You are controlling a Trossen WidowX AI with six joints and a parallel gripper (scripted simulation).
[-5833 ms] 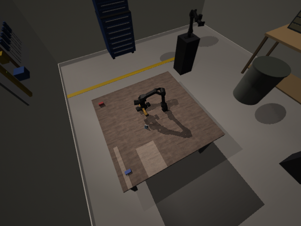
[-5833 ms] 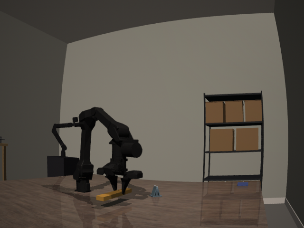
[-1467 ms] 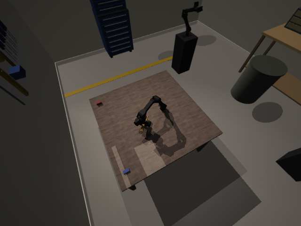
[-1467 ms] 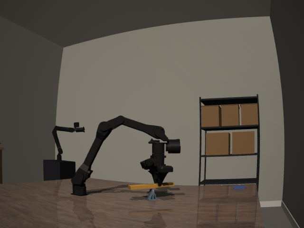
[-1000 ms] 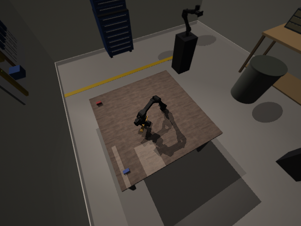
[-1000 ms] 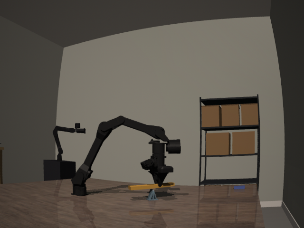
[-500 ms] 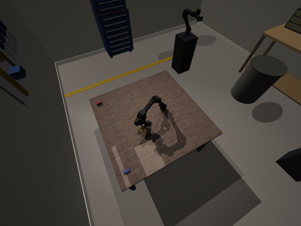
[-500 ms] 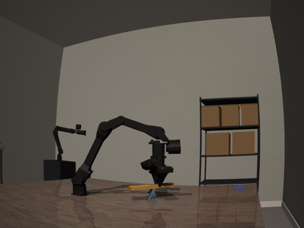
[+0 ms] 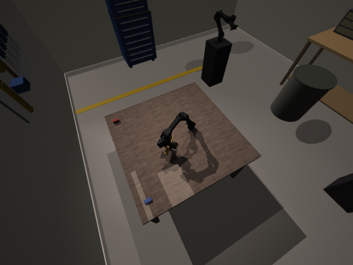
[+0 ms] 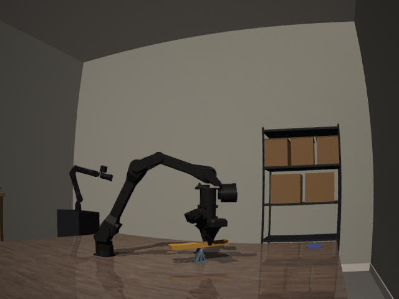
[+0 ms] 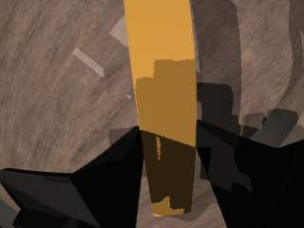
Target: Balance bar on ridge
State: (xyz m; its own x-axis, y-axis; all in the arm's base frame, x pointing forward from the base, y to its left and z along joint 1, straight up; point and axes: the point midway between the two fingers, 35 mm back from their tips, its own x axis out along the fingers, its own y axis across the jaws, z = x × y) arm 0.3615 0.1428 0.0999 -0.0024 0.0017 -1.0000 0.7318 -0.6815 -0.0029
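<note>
The orange bar lies 20 mm behind my gripper tip and 20 mm to the right of it. From my gripper tip the other things lie so: blue block: 380 mm ahead, 360 mm to the left, 60 mm below; then red block: 380 mm ahead, 640 mm to the right, 50 mm below.
</note>
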